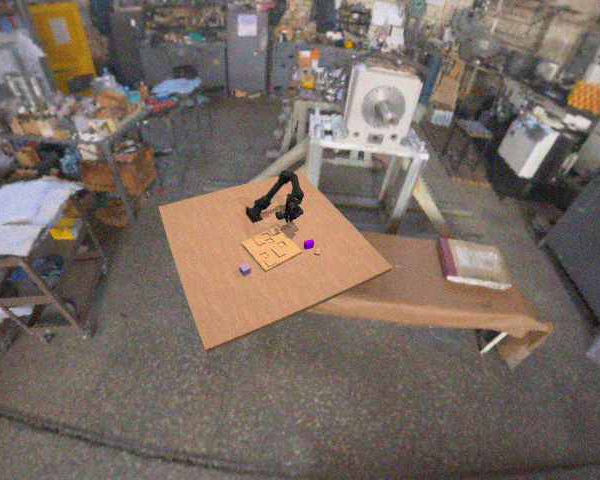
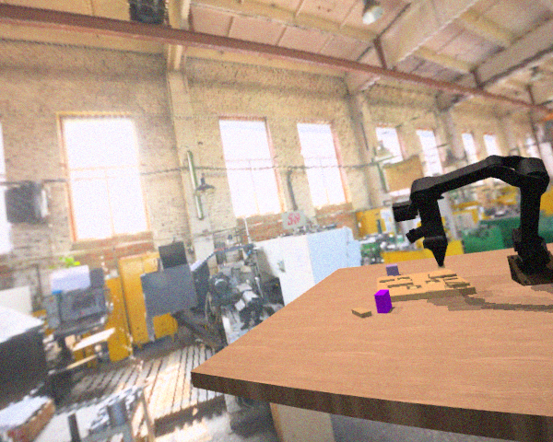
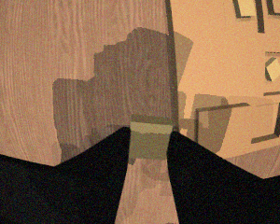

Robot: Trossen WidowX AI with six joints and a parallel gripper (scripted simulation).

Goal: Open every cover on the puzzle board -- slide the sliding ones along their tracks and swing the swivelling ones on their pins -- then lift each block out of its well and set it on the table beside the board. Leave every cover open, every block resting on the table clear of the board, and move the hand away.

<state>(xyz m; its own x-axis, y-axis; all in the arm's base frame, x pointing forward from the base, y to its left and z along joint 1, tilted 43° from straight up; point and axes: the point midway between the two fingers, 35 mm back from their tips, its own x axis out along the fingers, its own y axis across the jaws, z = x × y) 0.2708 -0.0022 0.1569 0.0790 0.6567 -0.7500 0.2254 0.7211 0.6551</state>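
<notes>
The tan puzzle board is 180 mm to the right of my gripper tip, 90 mm below it and 60 mm ahead of it. From my gripper tip the other things lie so: lilac block 430 mm to the right, 130 mm ahead, 80 mm below; then magenta block 190 mm ahead, 80 mm below, 40 mm to the left.
</notes>
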